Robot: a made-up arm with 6 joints. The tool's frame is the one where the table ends. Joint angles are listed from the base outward.
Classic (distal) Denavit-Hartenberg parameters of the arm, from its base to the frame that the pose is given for. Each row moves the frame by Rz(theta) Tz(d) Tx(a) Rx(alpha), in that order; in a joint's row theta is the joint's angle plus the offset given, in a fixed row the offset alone. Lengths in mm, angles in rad.
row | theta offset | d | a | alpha
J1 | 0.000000 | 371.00 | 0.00 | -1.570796
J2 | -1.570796 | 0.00 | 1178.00 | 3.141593
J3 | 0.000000 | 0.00 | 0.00 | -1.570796
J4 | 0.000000 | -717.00 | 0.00 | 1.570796
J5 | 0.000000 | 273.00 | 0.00 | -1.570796
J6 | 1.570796 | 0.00 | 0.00 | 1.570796
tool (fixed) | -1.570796 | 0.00 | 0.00 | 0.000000
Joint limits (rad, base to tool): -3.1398..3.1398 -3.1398..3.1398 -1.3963..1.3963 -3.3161..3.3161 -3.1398..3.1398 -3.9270..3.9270
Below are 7 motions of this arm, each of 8 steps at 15 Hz.
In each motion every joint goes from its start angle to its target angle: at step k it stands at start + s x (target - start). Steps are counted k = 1, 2, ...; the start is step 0. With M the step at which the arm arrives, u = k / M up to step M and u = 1 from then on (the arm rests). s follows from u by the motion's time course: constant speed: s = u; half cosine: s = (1 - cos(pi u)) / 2; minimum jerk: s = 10 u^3 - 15 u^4 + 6 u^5.
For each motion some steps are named. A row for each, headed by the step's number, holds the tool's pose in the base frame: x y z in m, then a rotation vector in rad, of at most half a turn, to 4 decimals.
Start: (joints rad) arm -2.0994 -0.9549 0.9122 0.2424 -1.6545 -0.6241
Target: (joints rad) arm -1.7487 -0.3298 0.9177 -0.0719 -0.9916 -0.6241
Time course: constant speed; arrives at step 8
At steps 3, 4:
3: 0.0816 0.8949 1.9696 0.1467 -0.7768 -1.9321
4: -0.0064 0.7690 2.0315 0.1651 -0.7532 -1.8528

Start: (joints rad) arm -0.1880 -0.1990 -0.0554 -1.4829 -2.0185 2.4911
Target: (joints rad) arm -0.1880 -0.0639 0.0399 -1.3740 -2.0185 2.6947
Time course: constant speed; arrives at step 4
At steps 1, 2, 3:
1: 0.5374 -0.1342 1.3597 -0.8715 -0.8434 1.7079
2: 0.5728 -0.1484 1.3591 -0.9096 -0.8591 1.7087
3: 0.6084 -0.1626 1.3574 -0.9472 -0.8753 1.7104

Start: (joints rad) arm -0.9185 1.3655 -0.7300 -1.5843 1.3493 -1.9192
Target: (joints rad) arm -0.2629 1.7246 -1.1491 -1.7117 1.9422 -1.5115
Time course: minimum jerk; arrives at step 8
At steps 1, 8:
1: 0.3438 -0.4335 0.1282 0.6671 -1.6867 -2.1774
8: 0.3973 -0.0672 0.2614 -0.0523 -0.2875 -1.4785

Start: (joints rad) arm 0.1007 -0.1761 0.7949 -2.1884 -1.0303 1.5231
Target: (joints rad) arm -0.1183 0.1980 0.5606 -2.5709 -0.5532 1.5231
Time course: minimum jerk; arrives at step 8
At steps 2, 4, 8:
2: 0.4359 0.2014 1.9701 0.2164 -1.1012 1.2749
4: 0.6946 0.1914 1.8443 0.5316 -0.8990 1.0068
8: 0.9749 0.1155 1.6424 0.8805 -0.6363 0.5928

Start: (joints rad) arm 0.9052 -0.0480 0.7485 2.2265 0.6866 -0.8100
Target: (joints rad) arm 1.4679 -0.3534 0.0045 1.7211 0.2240 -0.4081
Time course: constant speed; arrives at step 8
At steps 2, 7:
2: 0.0104 0.2931 2.1768 -1.0292 -1.3874 0.9095
7: -0.0252 0.1918 2.0229 -0.7849 -1.3311 1.1297

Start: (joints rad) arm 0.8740 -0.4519 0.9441 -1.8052 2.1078 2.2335
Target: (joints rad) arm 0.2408 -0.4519 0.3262 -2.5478 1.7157 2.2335
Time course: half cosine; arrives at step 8
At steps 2, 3, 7, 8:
2: -0.1203 0.0101 2.0553 0.7444 0.3433 -0.7285
3: -0.1000 0.0762 2.0131 0.6627 0.3686 -0.7250
7: 0.0371 0.2399 1.8353 0.5348 0.6122 -0.7125
8: 0.0465 0.2444 1.8252 0.5392 0.6301 -0.7121

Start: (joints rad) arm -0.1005 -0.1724 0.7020 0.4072 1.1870 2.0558
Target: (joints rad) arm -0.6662 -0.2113 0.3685 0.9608 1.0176 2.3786
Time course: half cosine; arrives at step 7
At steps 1, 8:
1: 0.1433 -0.2682 2.1494 -1.7750 -1.2841 -2.1594
8: 0.0843 -0.2652 2.1028 2.0873 0.1777 1.1876

